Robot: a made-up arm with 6 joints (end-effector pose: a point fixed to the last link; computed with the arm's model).
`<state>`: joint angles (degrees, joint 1 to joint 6).
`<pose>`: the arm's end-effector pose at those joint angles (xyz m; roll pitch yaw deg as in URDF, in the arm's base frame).
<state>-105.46 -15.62 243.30 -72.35 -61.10 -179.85</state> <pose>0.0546 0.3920 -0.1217 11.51 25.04 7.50</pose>
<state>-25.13 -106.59 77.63 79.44 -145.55 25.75</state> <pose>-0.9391 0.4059 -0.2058 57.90 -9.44 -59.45</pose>
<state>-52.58 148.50 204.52 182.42 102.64 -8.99</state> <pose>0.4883 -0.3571 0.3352 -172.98 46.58 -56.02</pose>
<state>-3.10 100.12 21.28 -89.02 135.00 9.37</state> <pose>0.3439 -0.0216 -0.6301 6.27 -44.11 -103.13</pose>
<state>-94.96 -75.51 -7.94 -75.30 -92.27 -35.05</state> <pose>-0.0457 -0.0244 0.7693 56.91 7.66 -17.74</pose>
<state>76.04 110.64 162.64 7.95 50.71 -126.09</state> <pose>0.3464 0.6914 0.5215 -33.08 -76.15 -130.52</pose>
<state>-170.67 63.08 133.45 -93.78 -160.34 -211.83</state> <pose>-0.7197 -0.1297 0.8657 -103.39 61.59 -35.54</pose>
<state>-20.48 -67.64 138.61 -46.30 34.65 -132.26</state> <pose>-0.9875 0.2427 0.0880 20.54 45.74 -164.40</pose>
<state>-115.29 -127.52 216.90 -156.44 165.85 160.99</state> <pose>0.0089 -0.3481 -0.3594 -138.32 -2.56 70.32</pose>
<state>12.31 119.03 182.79 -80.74 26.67 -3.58</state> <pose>0.7733 0.1406 0.4528 131.42 -56.46 -40.98</pose>
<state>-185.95 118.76 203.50 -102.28 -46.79 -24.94</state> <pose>-0.5698 0.0228 0.5792 32.11 -44.11 -88.62</pose>
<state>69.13 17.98 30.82 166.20 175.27 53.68</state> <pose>0.1148 0.7672 0.6801 -67.79 17.43 -112.05</pose>
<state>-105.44 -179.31 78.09 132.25 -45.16 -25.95</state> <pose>0.1177 -0.0057 -0.9426 -169.39 52.39 -164.76</pose>
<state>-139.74 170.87 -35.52 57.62 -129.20 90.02</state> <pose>0.3958 0.4552 -0.0977 -40.59 -5.21 179.18</pose>
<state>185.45 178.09 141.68 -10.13 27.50 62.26</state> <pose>-0.5423 0.1174 -0.6855 -54.01 9.25 -179.27</pose>
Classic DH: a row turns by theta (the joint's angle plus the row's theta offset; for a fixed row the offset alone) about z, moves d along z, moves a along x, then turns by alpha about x. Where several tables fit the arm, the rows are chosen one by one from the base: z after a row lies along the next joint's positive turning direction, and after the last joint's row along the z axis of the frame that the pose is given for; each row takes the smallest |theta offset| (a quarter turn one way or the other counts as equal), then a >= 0, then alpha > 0; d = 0 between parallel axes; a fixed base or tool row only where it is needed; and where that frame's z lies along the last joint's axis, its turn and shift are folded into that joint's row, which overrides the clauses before.
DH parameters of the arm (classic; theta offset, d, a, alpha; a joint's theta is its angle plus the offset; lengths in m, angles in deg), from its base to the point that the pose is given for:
joint 1: 0 0.122 0 -90
joint 2: -90 0 0.39 180
joint 3: 0 0 0 -90
joint 4: 0 -0.663 0 90
joint 5: 0 0.171 0 -90
joint 6: 90 0 0 90
tool (fixed): -90 0 0 0

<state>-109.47 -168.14 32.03 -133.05 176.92 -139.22</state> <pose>0.3586 0.6640 -0.3710 7.05 -22.26 -111.90</pose>
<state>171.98 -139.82 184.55 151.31 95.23 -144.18</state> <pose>-0.3527 -0.1018 -0.4955 113.01 41.07 -47.37</pose>
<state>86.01 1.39 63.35 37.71 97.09 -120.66</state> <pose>0.1509 0.2188 1.1462 -42.02 -15.08 -132.94</pose>
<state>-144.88 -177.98 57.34 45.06 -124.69 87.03</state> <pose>0.1689 0.2665 -0.8818 50.98 -52.99 110.32</pose>
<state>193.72 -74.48 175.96 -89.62 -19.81 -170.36</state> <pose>0.7370 0.1811 -0.3411 36.53 62.35 -33.18</pose>
